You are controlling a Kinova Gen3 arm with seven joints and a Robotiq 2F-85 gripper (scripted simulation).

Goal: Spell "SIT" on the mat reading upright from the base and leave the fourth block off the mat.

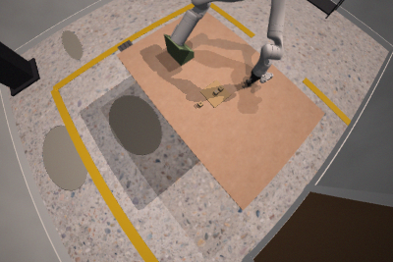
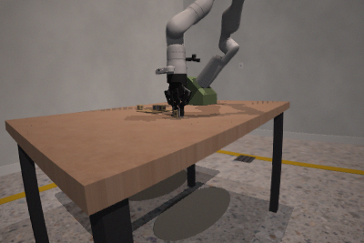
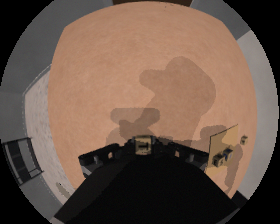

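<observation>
My gripper is now 23 cm to the left of the tan mat, 9 cm past it and 2 cm above it.
</observation>
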